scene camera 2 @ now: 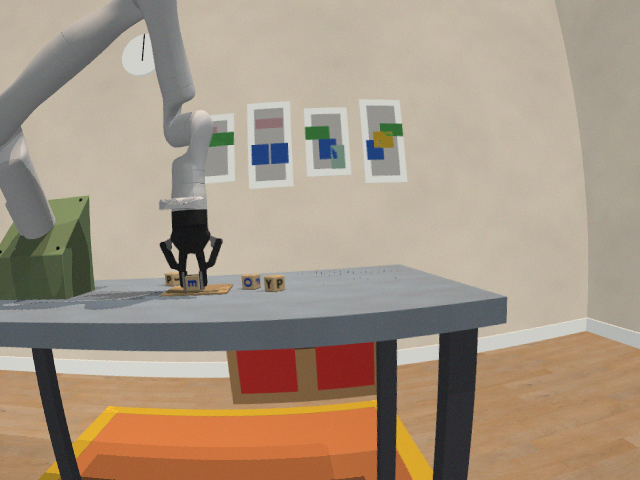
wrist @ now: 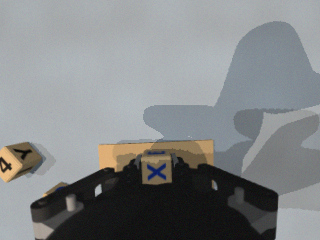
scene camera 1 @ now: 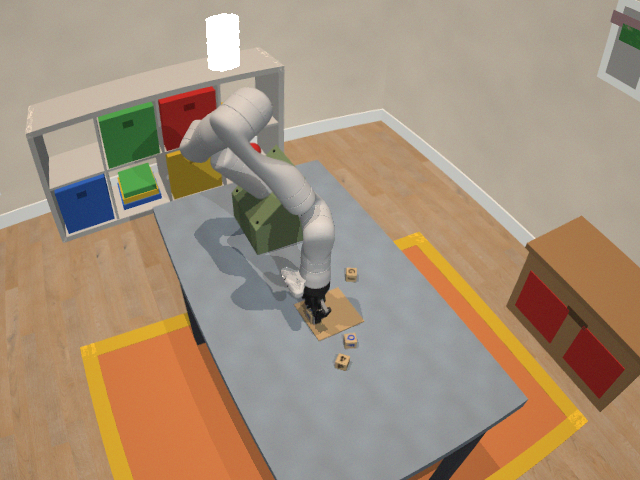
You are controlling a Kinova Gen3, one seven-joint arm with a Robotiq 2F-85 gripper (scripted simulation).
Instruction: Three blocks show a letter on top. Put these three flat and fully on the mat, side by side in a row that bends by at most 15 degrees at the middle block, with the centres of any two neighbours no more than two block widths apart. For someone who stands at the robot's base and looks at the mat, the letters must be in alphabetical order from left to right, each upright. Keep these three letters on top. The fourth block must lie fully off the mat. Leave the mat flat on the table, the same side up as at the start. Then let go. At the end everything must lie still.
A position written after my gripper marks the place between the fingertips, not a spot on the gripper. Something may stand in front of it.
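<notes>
My gripper point(scene camera 2: 194, 289), also point(wrist: 156, 161). Tan mat point(scene camera 1: 343, 316), also point(wrist: 194, 152).
</notes>
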